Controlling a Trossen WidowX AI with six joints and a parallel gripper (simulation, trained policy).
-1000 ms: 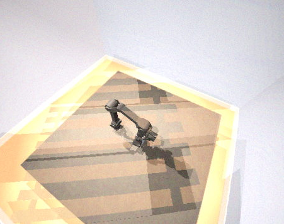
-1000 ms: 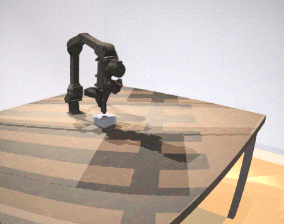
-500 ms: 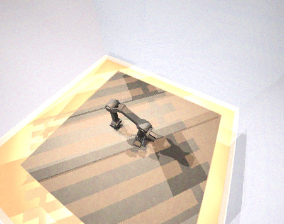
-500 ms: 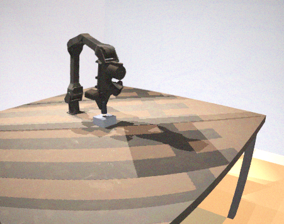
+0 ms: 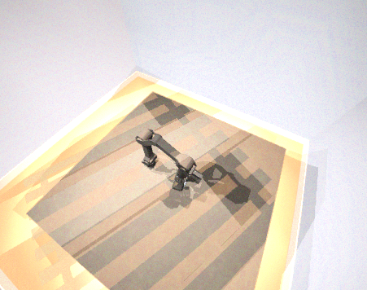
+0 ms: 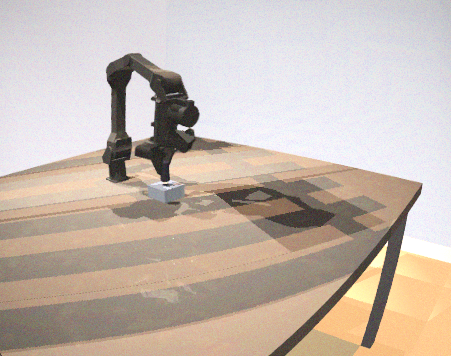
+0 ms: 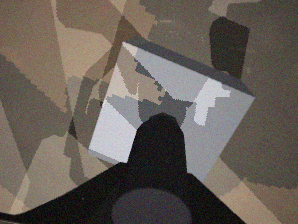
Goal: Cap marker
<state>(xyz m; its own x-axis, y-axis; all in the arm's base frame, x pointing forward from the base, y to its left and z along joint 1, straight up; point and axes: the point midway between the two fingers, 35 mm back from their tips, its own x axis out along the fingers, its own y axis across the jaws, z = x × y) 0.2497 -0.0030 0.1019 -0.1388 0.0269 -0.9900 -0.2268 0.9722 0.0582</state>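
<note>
Now: the dark cap 1 cm ahead of my gripper tip and 1 cm above it. Round my gripper tip: holder block (1 cm ahead, 5 cm below).
</note>
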